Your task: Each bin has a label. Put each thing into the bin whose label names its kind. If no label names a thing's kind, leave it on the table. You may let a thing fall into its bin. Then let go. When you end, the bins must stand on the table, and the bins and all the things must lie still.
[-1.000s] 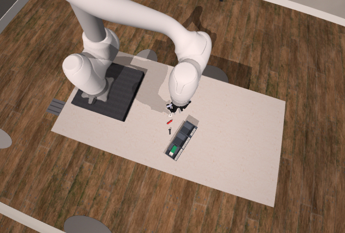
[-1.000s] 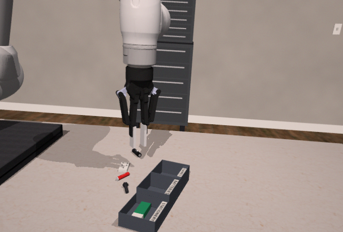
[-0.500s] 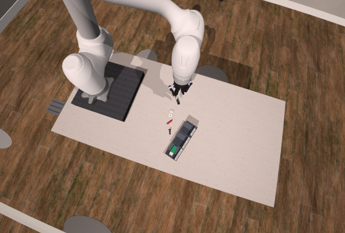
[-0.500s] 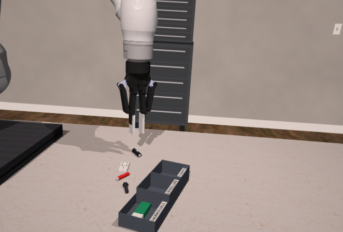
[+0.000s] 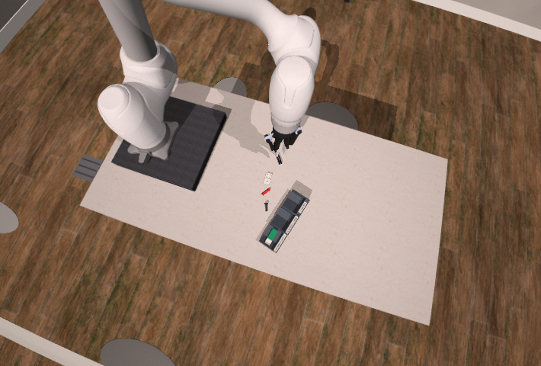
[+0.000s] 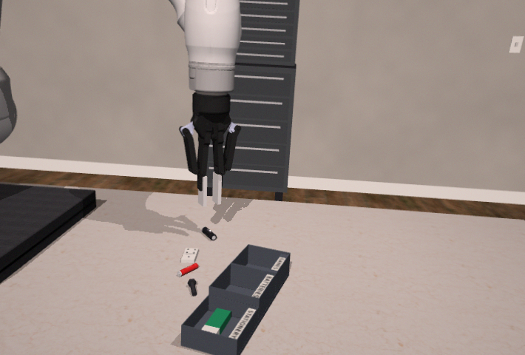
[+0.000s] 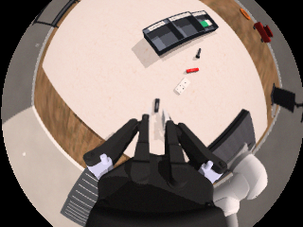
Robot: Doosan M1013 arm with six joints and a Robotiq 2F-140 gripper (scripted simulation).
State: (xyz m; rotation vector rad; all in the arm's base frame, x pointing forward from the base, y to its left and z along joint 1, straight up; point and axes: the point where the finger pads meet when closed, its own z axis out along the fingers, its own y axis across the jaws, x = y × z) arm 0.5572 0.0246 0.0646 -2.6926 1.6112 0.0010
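My gripper is now 100 mm above the black battery. From my hand the other things lie so: red cylinder: 30 mm behind, 160 mm to the right, 100 mm below; white domino: 30 mm behind, 100 mm to the right, 100 mm below; small black piece: 20 mm behind, 220 mm to the right, 100 mm below.
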